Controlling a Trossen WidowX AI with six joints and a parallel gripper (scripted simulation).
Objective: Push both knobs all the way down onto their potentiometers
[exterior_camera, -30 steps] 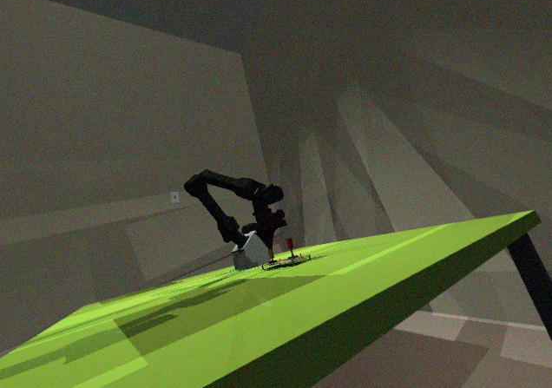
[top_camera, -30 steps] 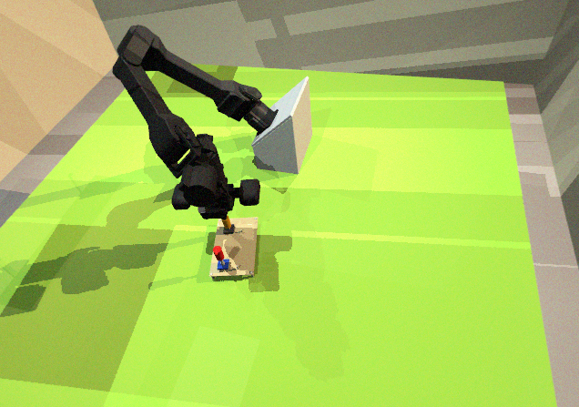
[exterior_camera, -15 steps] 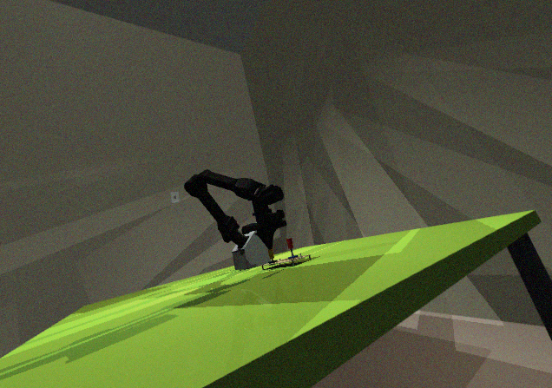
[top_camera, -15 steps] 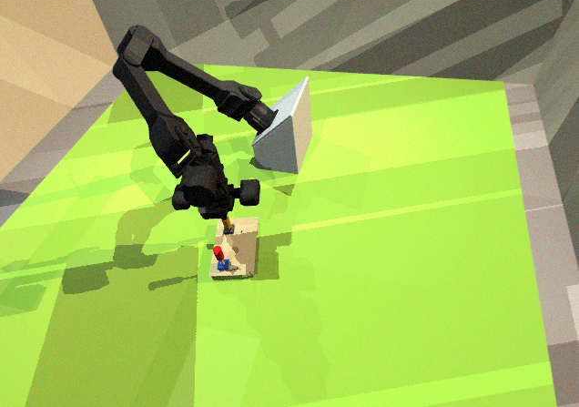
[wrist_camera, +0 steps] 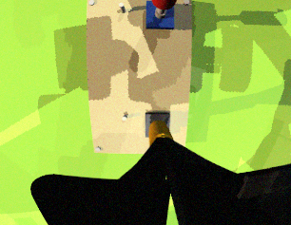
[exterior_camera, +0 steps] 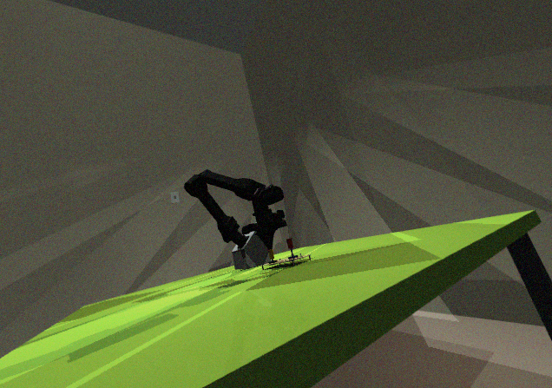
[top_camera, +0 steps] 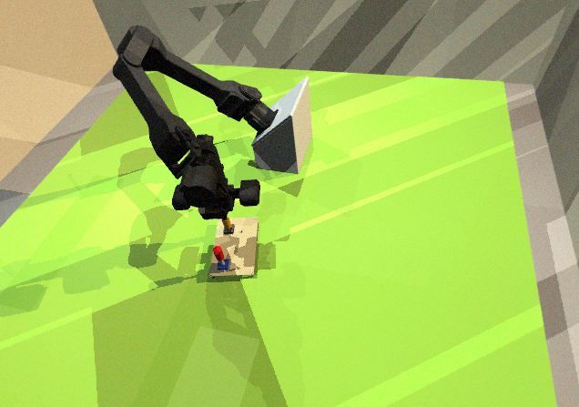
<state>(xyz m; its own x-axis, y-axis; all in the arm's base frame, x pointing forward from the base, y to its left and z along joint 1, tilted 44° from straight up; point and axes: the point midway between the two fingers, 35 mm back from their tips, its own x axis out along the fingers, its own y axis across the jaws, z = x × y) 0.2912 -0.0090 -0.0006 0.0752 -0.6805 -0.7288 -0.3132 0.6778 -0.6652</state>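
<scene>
The blue potentiometer lies 100 mm ahead of my gripper tip, 30 mm to the left of it and 10 mm below it.
</scene>
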